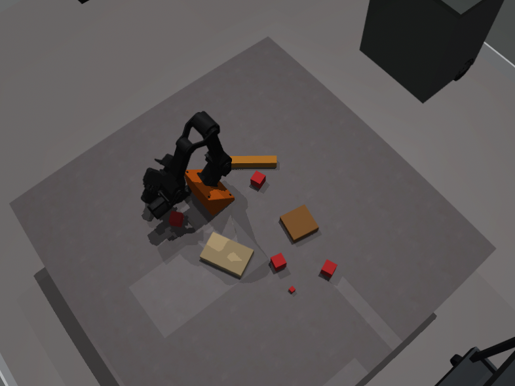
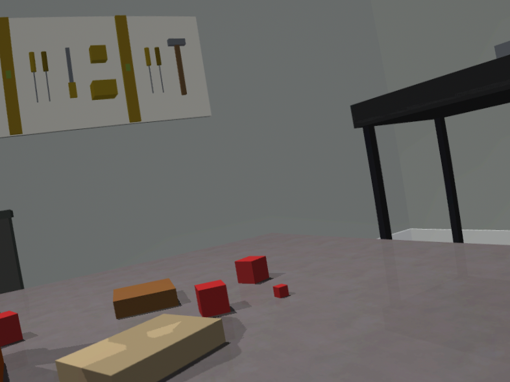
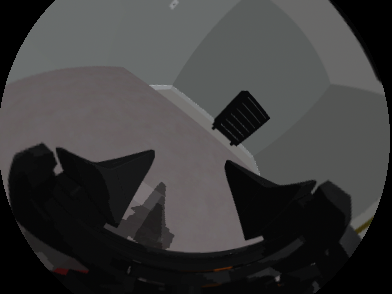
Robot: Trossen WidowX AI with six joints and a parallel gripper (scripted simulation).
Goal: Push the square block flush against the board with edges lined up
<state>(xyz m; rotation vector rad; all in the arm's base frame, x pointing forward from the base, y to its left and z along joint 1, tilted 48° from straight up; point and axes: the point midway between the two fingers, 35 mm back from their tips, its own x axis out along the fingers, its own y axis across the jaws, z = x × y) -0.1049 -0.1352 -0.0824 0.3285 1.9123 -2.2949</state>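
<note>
My gripper tip is 44 cm short of the brown square block, 35 cm to the right of it and 7 cm above it. From my gripper tip the other things lie so: tan board (40 cm ahead, 8 cm to the left, 7 cm below); yellow bar (13 cm ahead, 33 cm to the left, 7 cm below).
</note>
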